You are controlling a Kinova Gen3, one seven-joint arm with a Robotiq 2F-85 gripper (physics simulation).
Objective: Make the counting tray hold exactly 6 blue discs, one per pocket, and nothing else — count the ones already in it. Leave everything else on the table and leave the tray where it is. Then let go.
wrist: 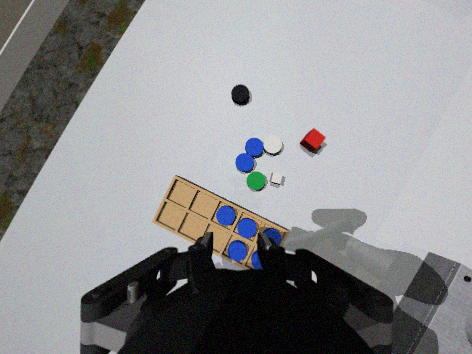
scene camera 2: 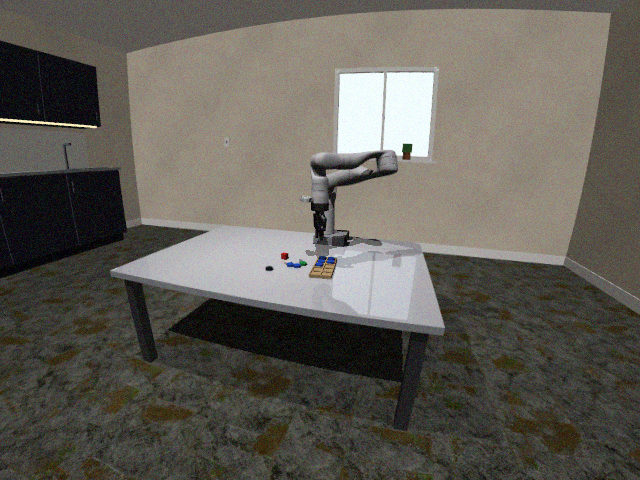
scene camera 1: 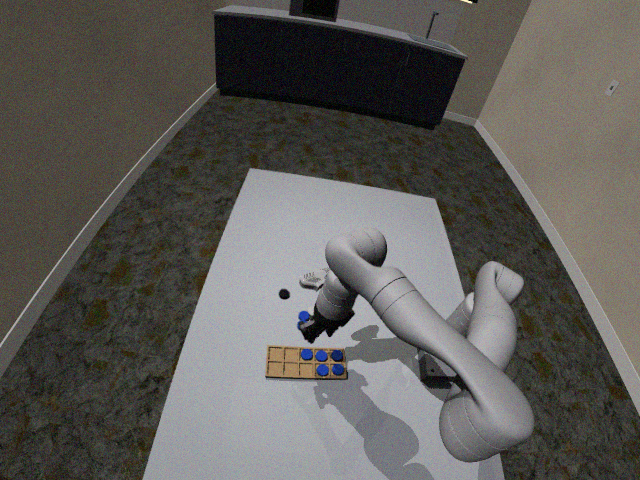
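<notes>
The wooden counting tray (scene camera 1: 276, 367) (scene camera 2: 315, 274) (wrist: 182, 193) lies flat. In scene camera 1, its far row holds three blue discs (scene camera 1: 321, 355) in the three pockets at the right end; its near row holds two blue discs (scene camera 1: 323, 369) in the two rightmost pockets. The other pockets are empty. Two loose blue discs, one (scene camera 1: 303, 315) (wrist: 254, 147) and another (scene camera 2: 297, 265) (wrist: 245, 162), lie close together on the table beyond the tray. My gripper (scene camera 1: 320, 336) (scene camera 2: 319, 238) (wrist: 235, 241) is partly open and empty, above the table. In the wrist view its fingers partly cover the tray's disc end.
A green disc (scene camera 2: 302, 263) (wrist: 256, 181) and small white cube (wrist: 276, 178) lie between the loose blue discs and tray. A white disc (wrist: 273, 145) touches or nearly touches one blue disc. A black disc (scene camera 1: 284, 293) (scene camera 2: 268, 268) (wrist: 240, 94) and red cube (scene camera 2: 284, 255) (wrist: 314, 139) lie farther out.
</notes>
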